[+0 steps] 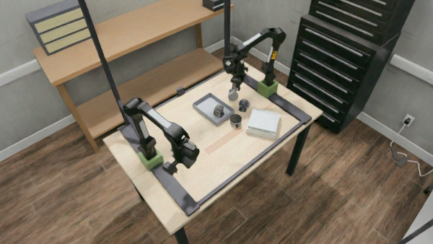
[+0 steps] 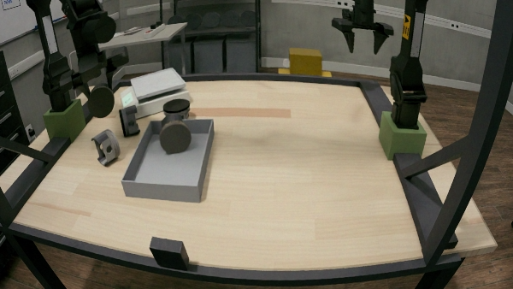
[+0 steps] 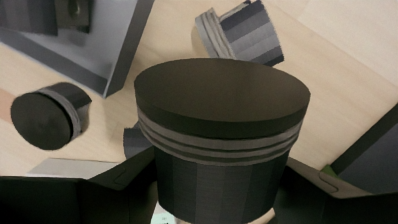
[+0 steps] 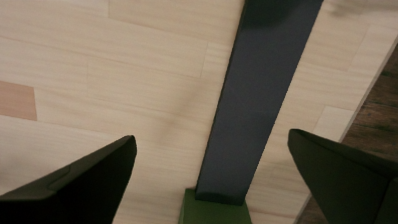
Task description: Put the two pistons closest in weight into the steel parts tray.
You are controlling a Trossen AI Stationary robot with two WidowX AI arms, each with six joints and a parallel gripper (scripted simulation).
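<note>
Right now the steel parts tray is 40 mm behind my left hand, 190 mm to the right of it and 160 mm below it. The rest, counted from my left hand: white scale: 270 mm ahead, 30 mm to the right, 130 mm below; grey pan: 270 mm ahead, 40 mm to the right, 120 mm below.
</note>
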